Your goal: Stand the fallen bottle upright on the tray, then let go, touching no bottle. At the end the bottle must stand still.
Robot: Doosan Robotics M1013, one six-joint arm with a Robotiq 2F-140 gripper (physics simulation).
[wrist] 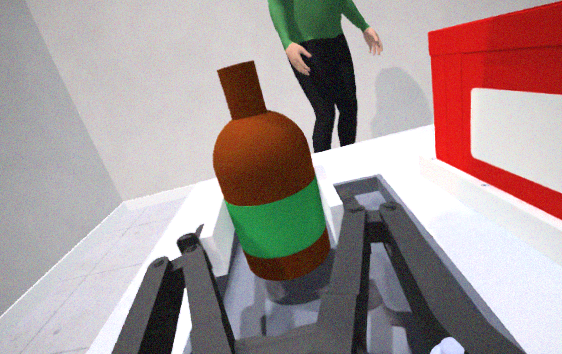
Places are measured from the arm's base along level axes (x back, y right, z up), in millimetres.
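Pixels of known places: gripper, between the fingertips: (273,193).
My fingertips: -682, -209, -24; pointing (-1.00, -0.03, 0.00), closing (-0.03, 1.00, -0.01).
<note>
Ahead of a thing's pixels: the offset from my fingertips to its top centre, as dx, dy, dz. "pt": to the spot under its first point. Level surfaces: height alone.
A brown bottle {+9, +0, +104} (270,155) with a green label band stands neck up between the fingers. It leans left in the picture, about as the room does, so it looks close to upright. My gripper (273,193) is shut on it, with a white pad at each side of the label. The grey tray {pt -106, +105, -69} (367,186) lies below, partly hidden by the bottle and the finger links. A dark round shadow lies on the tray floor under the bottle's base. The base looks low over the tray; whether it touches cannot be told.
A red crate {pt -76, +199, +21} (452,100) with a white panel stands at the right, beyond the tray's right side. The white table {dz -83} (480,220) runs around the tray. A person (325,65) in a green top and black trousers stands behind the table's far edge.
</note>
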